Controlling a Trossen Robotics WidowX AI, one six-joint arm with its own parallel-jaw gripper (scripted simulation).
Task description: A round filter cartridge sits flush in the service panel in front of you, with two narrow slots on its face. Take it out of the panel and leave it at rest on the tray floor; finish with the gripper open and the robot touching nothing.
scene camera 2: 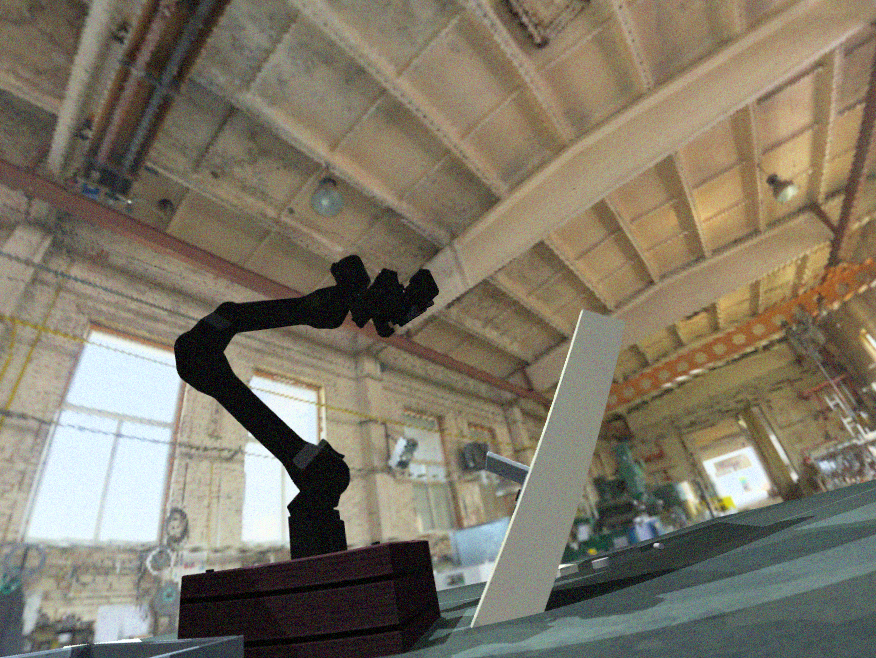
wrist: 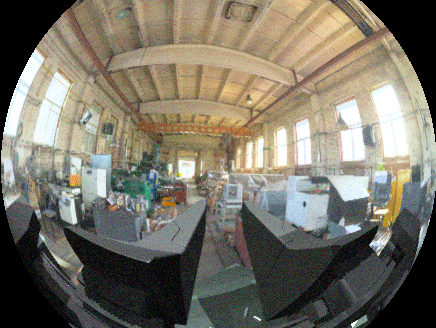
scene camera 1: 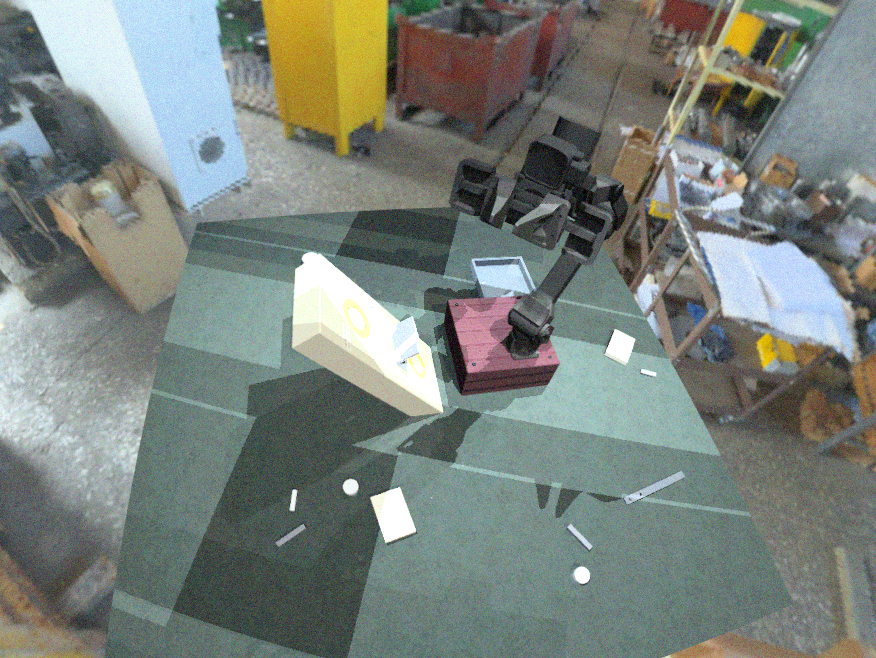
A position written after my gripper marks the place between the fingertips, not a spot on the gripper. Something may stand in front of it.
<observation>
In view: my gripper (scene camera 1: 502, 224), a cream service panel (scene camera 2: 522, 578), a grey tray (scene camera 1: 496, 277), a cream card (scene camera 1: 395, 522) and a grey bracket (scene camera 1: 405, 338).
My gripper shows as well in scene camera 2 (scene camera 2: 429, 305) and in the wrist view (wrist: 224, 206). The cream service panel shows as well in scene camera 1 (scene camera 1: 323, 330).
</observation>
